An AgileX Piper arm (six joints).
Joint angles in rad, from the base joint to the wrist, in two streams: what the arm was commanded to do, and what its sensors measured. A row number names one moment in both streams.
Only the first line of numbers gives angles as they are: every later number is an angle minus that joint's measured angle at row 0.
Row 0, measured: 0.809, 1.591, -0.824, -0.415, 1.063, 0.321
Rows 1 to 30, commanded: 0.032, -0.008, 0.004, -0.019, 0.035, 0.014; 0.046, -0.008, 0.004, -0.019, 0.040, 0.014; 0.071, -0.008, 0.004, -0.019, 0.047, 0.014; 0.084, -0.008, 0.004, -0.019, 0.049, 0.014; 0.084, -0.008, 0.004, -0.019, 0.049, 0.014; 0.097, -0.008, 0.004, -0.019, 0.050, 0.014; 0.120, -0.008, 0.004, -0.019, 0.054, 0.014; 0.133, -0.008, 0.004, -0.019, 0.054, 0.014; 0.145, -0.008, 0.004, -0.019, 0.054, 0.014; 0.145, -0.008, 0.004, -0.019, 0.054, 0.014; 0.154, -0.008, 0.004, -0.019, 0.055, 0.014; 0.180, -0.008, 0.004, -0.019, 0.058, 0.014; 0.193, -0.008, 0.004, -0.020, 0.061, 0.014; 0.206, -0.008, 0.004, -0.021, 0.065, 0.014; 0.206, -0.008, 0.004, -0.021, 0.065, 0.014; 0.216, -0.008, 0.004, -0.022, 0.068, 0.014; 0.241, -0.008, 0.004, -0.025, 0.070, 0.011; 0.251, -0.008, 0.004, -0.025, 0.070, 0.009; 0.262, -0.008, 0.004, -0.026, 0.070, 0.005; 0.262, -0.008, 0.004, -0.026, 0.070, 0.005; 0.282, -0.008, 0.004, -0.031, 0.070, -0.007; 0.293, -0.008, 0.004, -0.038, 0.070, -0.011; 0.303, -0.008, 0.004, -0.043, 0.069, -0.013; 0.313, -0.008, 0.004, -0.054, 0.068, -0.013; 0.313, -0.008, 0.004, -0.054, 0.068, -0.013; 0.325, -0.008, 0.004, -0.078, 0.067, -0.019; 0.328, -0.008, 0.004, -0.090, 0.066, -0.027; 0.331, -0.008, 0.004, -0.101, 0.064, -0.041; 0.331, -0.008, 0.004, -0.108, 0.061, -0.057; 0.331, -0.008, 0.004, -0.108, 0.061, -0.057
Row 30, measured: 0.326, 0.000, 0.000, -0.056, 0.046, -0.028
